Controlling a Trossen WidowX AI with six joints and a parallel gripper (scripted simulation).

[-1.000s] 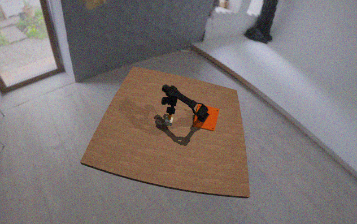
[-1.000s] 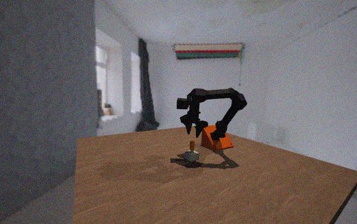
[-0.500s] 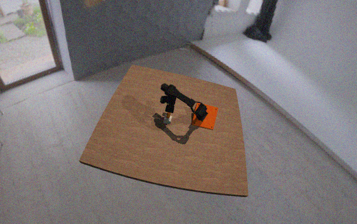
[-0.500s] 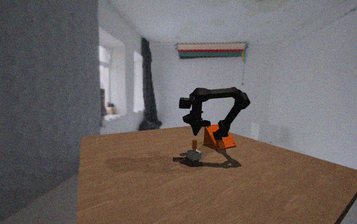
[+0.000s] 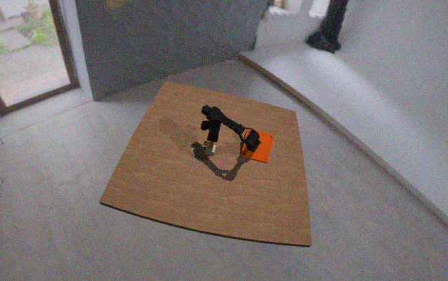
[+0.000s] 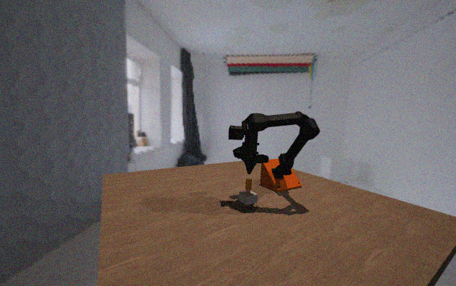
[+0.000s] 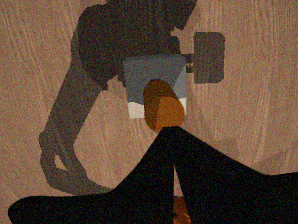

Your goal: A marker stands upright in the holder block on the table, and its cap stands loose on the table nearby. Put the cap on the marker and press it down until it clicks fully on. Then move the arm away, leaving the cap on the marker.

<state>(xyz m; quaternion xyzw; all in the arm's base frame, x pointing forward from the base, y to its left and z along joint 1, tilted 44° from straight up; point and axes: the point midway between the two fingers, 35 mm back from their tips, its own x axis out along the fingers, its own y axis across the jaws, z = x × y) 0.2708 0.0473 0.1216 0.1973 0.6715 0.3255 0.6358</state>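
Right now my gripper tip is 5 cm above the orange-brown cap. The rest, counted from my gripper tip: pale holder block 11 cm below.
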